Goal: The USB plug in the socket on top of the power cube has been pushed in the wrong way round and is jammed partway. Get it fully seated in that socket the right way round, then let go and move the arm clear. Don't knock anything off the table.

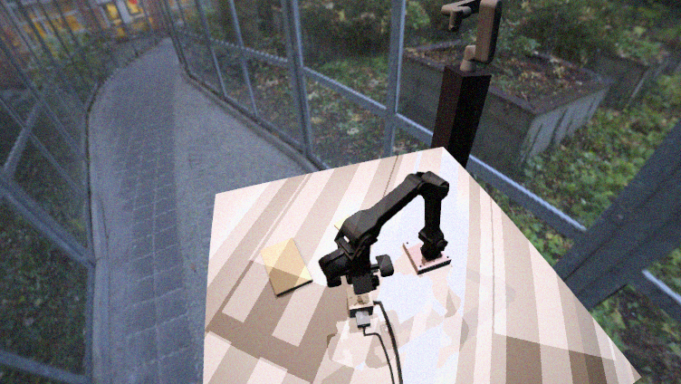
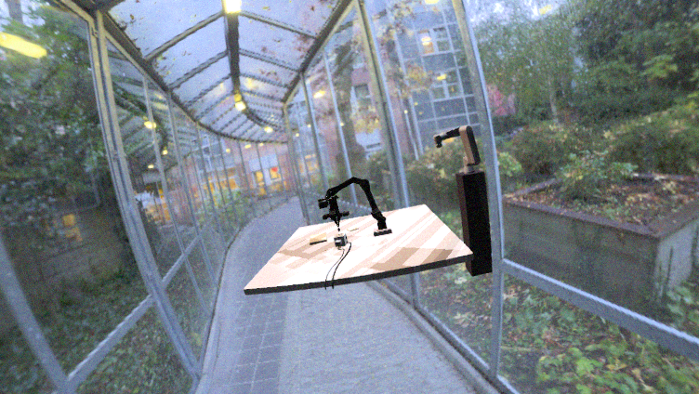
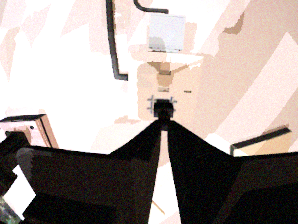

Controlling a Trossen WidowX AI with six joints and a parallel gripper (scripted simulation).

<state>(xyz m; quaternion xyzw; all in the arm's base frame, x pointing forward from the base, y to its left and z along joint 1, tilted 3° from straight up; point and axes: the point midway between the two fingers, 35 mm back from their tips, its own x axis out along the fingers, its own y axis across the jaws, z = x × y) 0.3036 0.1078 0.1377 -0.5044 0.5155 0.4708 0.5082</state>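
Right now my gripper tip is 20 mm above the usb plug. Also, from my gripper tip: flat tan pad (230 mm ahead, 210 mm to the right, 130 mm below).
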